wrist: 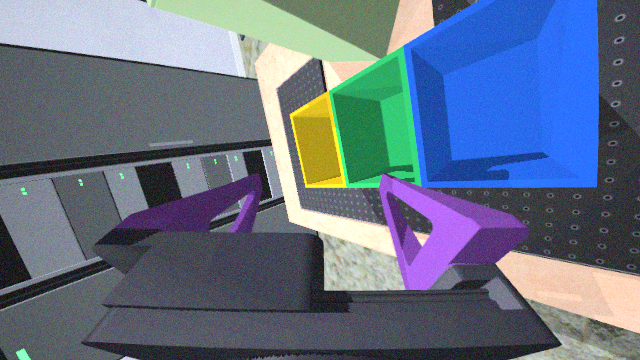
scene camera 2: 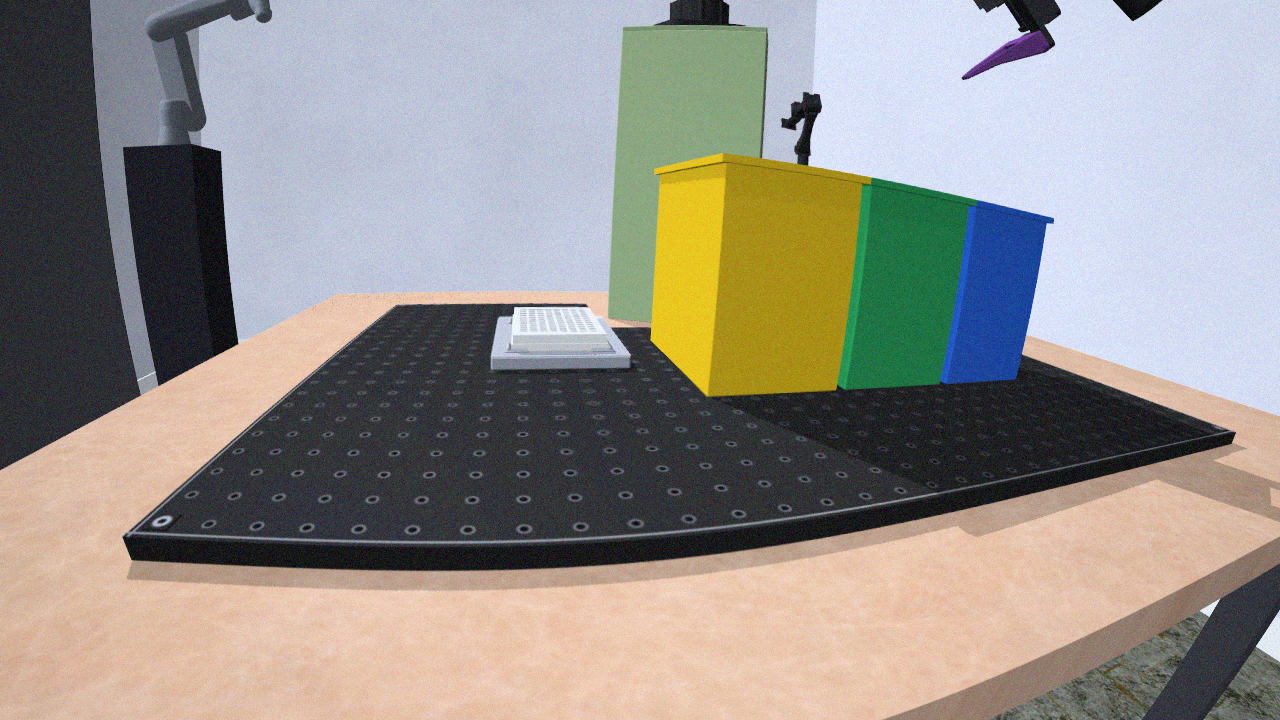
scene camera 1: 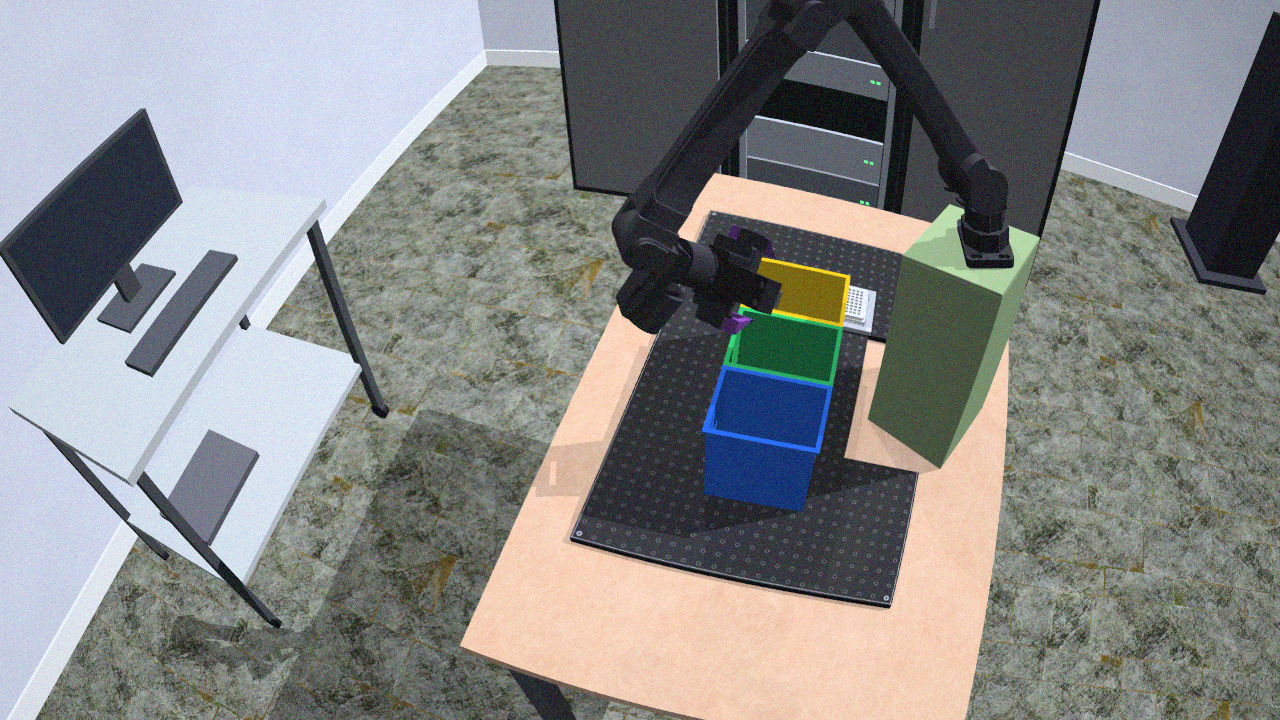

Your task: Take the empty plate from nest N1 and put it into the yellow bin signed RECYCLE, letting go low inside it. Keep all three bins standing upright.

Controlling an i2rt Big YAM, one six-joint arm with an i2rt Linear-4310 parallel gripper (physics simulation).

A yellow bin shows in the wrist view, in scene camera 2 and in scene camera 1 (813,294). A green bin shows in the wrist view (372,111), in scene camera 2 (910,241) and in scene camera 1 (776,344). A blue bin shows in the wrist view (497,100), in scene camera 2 and in scene camera 1. The same spot on the yellow bin: (scene camera 2: 754,263) is (wrist: 334,177). One and the same spot on the blue bin: (scene camera 2: 1003,246) is (scene camera 1: 718,408).
